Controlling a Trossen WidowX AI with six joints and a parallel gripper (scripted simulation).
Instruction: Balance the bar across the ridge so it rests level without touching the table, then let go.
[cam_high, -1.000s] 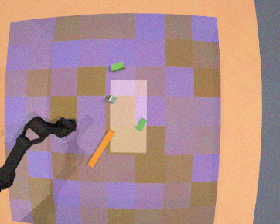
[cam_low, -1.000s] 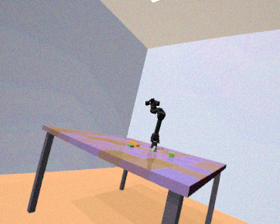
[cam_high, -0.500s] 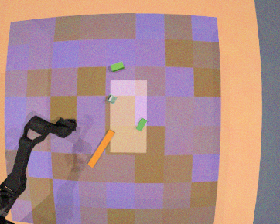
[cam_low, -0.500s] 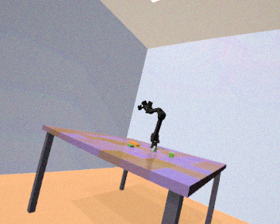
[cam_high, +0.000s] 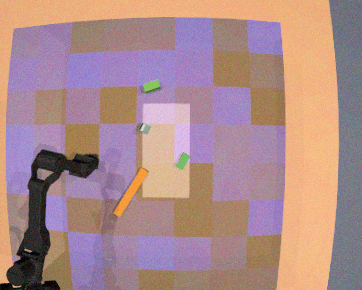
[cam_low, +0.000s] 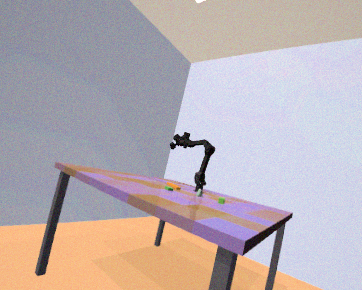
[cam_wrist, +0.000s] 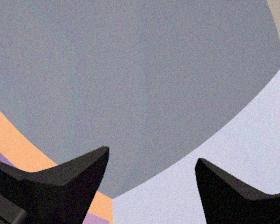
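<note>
Right now the orange bar is 390 mm below my gripper tip, 340 mm to the left of it and 280 mm ahead of it.
</note>
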